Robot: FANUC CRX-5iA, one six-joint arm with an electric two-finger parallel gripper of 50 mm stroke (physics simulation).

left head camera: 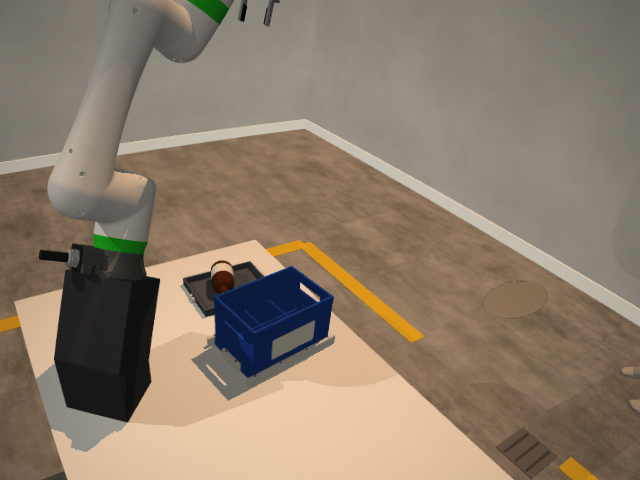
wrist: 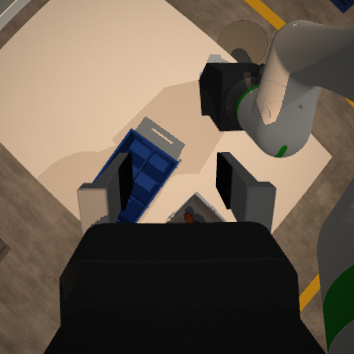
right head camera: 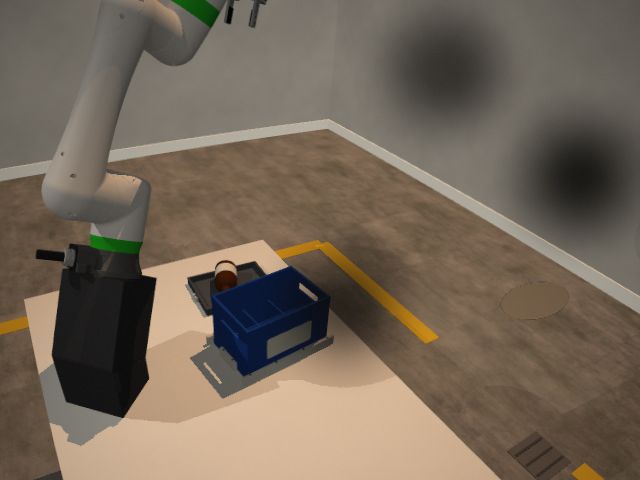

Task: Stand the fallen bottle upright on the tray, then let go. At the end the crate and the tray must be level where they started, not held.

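Pixels of known places: gripper, between the fingertips: (left head camera: pixel 253 22) (wrist: pixel 174 169) (right head camera: pixel 239 25); arm's base, origin of its link: (left head camera: pixel 115 274) (wrist: pixel 249 102) (right head camera: pixel 111 273).
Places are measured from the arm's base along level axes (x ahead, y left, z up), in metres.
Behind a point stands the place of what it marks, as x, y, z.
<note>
A brown bottle with a pale label band (left head camera: pixel 222 276) @(0.373, 0.171, -0.227) (right head camera: pixel 225 275) @(0.375, 0.172, -0.226) lies on its side on the dark grey tray (left head camera: pixel 206 312) @(0.282, 0.097, -0.288) (right head camera: pixel 254 264) @(0.527, 0.269, -0.285). In the wrist view the brown neck of the bottle (wrist: pixel 189 218) @(0.358, 0.136, -0.247) shows, and the rest is hidden behind the gripper body. A corner of the tray (wrist: pixel 196 195) @(0.278, 0.104, -0.278) also shows there. The blue crate (left head camera: pixel 273 315) @(0.431, -0.052, -0.248) (right head camera: pixel 271 315) @(0.430, -0.046, -0.254) (wrist: pixel 146 181) @(0.364, -0.067, -0.296) stands level beside the tray and hides part of it in the head views. My gripper (left head camera: pixel 255 20) @(0.331, -0.045, 0.577) (right head camera: pixel 241 23) @(0.331, -0.045, 0.577) (wrist: pixel 174 169) @(0.331, -0.045, 0.577) is open and empty, high above the table.
The black robot pedestal (left head camera: pixel 103 341) @(-0.076, -0.130, -0.081) (right head camera: pixel 100 338) @(-0.070, -0.135, -0.079) (wrist: pixel 222 97) @(0.049, -0.065, 0.008) stands on the pale table (left head camera: pixel 330 434) @(0.351, -0.461, -0.304) (right head camera: pixel 310 434) @(0.327, -0.447, -0.304) (wrist: pixel 75 65) @(0.220, -0.585, -0.304), left of the tray and crate in the head views. Yellow lines mark the floor around the table.
</note>
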